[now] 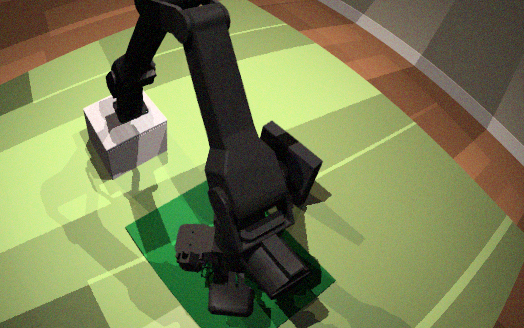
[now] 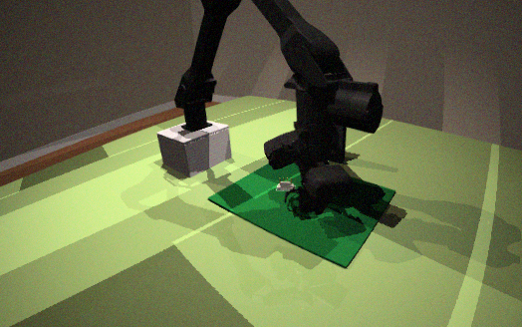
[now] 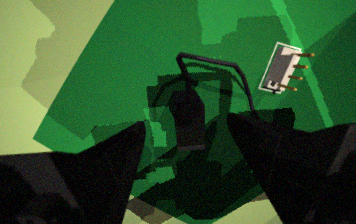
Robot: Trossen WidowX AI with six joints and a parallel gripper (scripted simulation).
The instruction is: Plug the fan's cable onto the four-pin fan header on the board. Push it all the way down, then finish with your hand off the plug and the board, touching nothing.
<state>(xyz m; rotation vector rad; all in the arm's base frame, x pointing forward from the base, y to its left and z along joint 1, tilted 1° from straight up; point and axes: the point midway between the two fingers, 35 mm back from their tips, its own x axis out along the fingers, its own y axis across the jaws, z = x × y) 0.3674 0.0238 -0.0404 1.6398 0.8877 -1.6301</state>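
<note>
The board is 4 cm behind my gripper tip, 2 cm to the left of it and 3 cm below it. The rest, counted from my gripper tip: dark fan plug 1 cm behind, 1 cm to the right, 1 cm above; then black square fan 13 cm behind, 19 cm to the left, 4 cm above.
</note>
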